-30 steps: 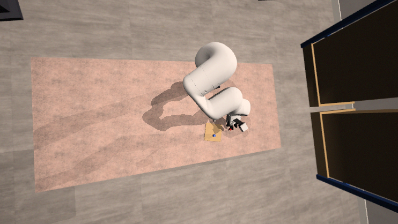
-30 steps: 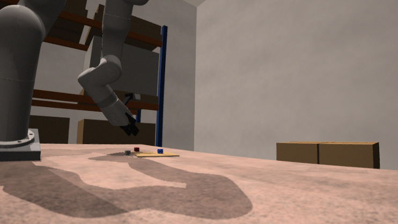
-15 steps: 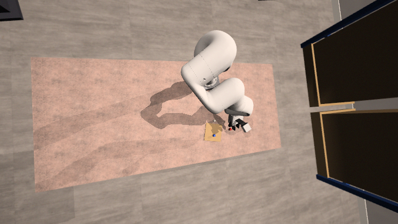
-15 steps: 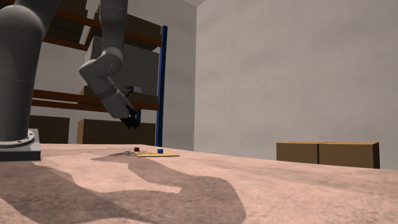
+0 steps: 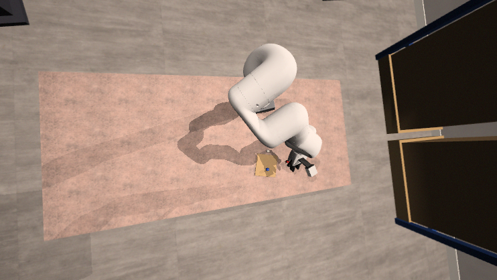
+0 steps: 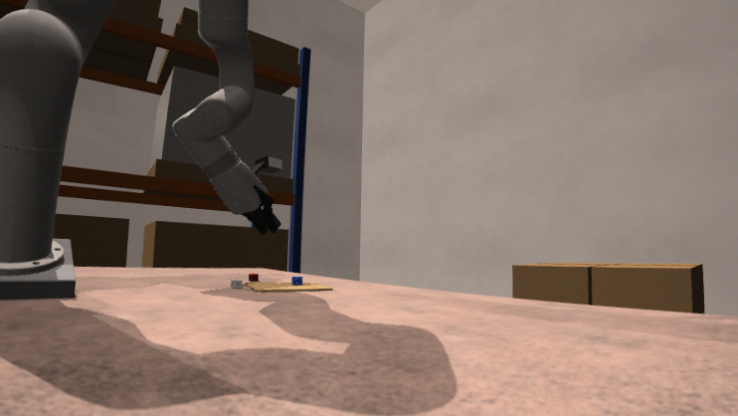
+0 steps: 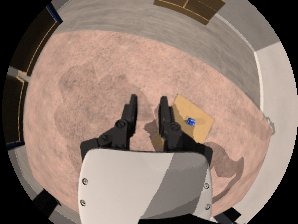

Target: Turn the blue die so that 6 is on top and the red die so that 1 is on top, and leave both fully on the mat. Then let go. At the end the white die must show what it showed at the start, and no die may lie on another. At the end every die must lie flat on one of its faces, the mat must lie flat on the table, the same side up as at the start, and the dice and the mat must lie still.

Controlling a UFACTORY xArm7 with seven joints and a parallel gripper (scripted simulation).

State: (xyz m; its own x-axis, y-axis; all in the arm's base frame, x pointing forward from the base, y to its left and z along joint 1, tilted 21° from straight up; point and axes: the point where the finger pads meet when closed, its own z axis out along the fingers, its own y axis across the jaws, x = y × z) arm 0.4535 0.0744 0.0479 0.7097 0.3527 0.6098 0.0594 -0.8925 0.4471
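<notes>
Now: the red die 1 cm behind my hand, 3 cm to the left of it and 12 cm below it. Also, from my hand: tan mat (3 cm behind, 12 cm to the right, 13 cm below); then blue die (1 cm behind, 13 cm to the right, 12 cm below); then white die (12 cm behind, 9 cm to the right, 12 cm below).
</notes>
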